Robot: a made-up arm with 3 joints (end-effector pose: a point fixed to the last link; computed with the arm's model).
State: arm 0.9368 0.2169 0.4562
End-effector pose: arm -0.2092 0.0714 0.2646 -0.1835 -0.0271 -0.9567 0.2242
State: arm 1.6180 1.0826 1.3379
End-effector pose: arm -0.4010 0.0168 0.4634 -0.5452 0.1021 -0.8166 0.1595
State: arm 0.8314 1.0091 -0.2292
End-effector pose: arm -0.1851 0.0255 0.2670 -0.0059 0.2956 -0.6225 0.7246
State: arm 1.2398 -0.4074 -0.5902
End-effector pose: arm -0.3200 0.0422 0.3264 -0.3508 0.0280 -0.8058 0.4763
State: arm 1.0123 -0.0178 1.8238
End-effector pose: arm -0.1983 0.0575 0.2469 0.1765 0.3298 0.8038 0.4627
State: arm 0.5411 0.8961 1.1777
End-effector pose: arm -0.0523 0.0796 0.2441 -0.0245 0.0530 -0.9906 0.1236
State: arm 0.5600 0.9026 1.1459
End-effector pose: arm -0.0612 0.0785 0.2447 -0.0313 0.0585 -0.9875 0.1427
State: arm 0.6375 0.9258 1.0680
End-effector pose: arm -0.0953 0.0742 0.2482 -0.0633 0.0772 -0.9760 0.1935
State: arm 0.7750 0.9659 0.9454
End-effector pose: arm -0.1537 0.0653 0.2610 -0.1191 0.1162 -0.9482 0.2705
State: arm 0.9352 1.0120 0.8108
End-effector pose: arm -0.2172 0.0526 0.2857 -0.1804 0.1712 -0.9044 0.3467
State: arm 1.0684 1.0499 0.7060
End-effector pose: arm -0.2653 0.0406 0.3135 -0.2272 0.2229 -0.8604 0.3979
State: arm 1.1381 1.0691 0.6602
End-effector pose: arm -0.2883 0.0341 0.3303 -0.2510 0.2501 -0.8367 0.4177
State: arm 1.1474 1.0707 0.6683
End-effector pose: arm -0.2912 0.0337 0.3325 -0.2562 0.2503 -0.8366 0.4146
